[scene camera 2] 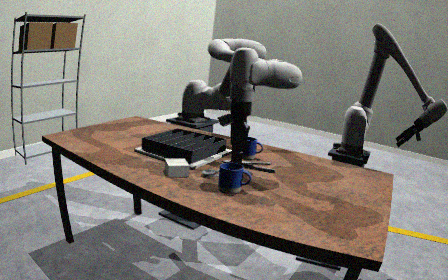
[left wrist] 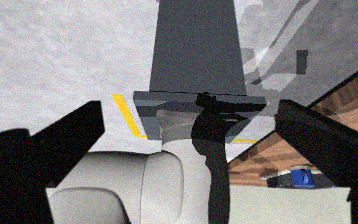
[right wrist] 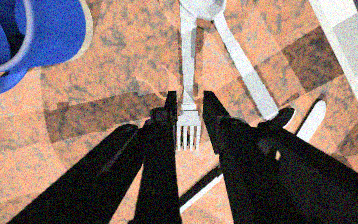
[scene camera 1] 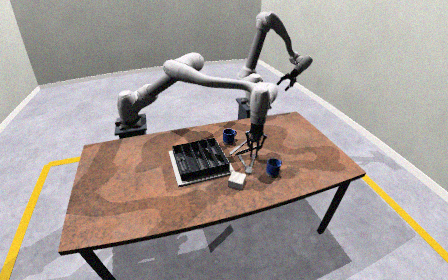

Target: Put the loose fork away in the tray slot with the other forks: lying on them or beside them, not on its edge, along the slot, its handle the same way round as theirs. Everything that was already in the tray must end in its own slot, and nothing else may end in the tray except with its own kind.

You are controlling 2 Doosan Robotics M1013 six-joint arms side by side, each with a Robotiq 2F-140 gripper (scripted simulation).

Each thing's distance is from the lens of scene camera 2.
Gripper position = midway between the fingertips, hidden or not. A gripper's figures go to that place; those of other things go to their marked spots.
my right gripper point(scene camera 2: 235, 165): 130 cm
black tray point(scene camera 2: 201, 146): 150 cm
mug point(scene camera 2: 230, 174): 110 cm
The marked spots on the mug and the black tray are 43 cm apart.
